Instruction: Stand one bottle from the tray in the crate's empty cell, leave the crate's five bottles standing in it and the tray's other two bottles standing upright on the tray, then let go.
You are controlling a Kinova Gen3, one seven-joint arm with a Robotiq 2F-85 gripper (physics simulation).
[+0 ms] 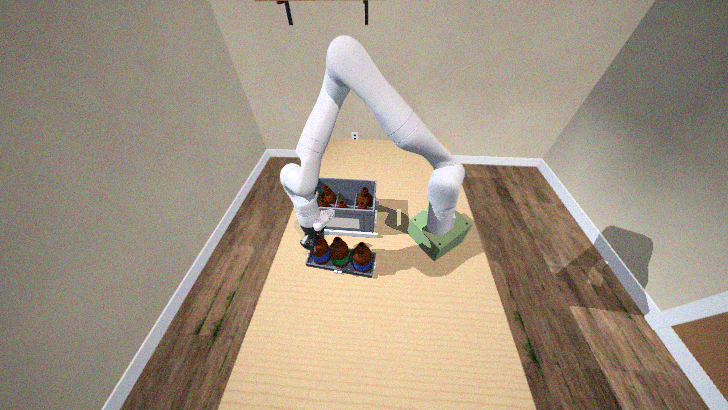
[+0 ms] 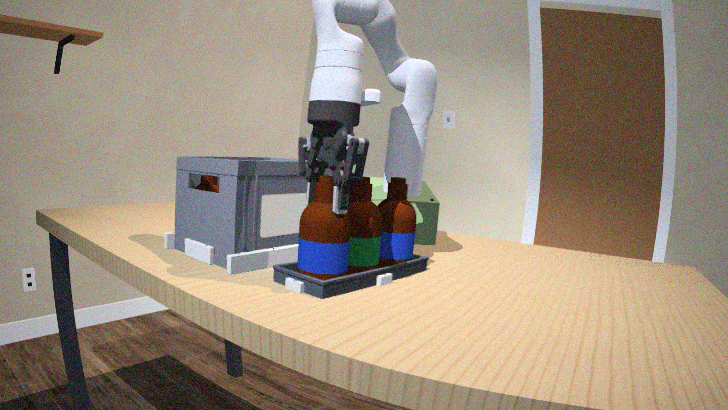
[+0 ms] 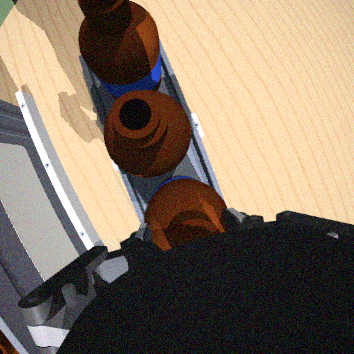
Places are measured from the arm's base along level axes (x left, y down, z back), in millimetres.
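Pixels of known places: gripper, fingertip midpoint: [image 1: 317,243] [image 2: 325,210] [image 3: 188,227]; arm's base at its link origin: [image 1: 438,225].
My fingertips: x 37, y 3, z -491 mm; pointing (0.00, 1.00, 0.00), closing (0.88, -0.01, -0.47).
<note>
Ahead of a thing's pixels: the offset from my fingertips to its top centre.
Three brown bottles stand on the dark tray [image 1: 365,275] [image 2: 351,285]. The end bottle with a blue label @(dx +0, dy -49, dz +0 mm) [image 1: 320,256] [image 2: 323,254] [image 3: 185,200] is farthest from the robot base. My gripper [image 1: 314,240] [image 2: 326,201] [image 3: 188,227] has its fingers on both sides of this bottle at neck and shoulder and looks shut on it; the bottle stands about upright on the tray. The green-label bottle @(dx +20, dy -49, dz +79 mm) [image 1: 340,254] [image 2: 367,250] [image 3: 147,145] and another blue-label bottle @(dx +52, dy -49, dz +167 mm) [image 1: 362,258] [image 2: 398,244] [image 3: 120,47] stand upright. The grey crate @(dx -203, dy -64, dz +112 mm) [image 1: 366,221] [image 2: 206,219] holds bottles; its back middle cell looks empty.
White strips [image 1: 356,234] [image 2: 264,257] [image 3: 47,165] edge the crate's foot, between crate and tray. The green robot base [image 1: 440,243] [image 2: 430,219] stands to the right. A wall shelf [image 2: 45,29] hangs at the back. The neighbouring green-label bottle is close to the fingers.
</note>
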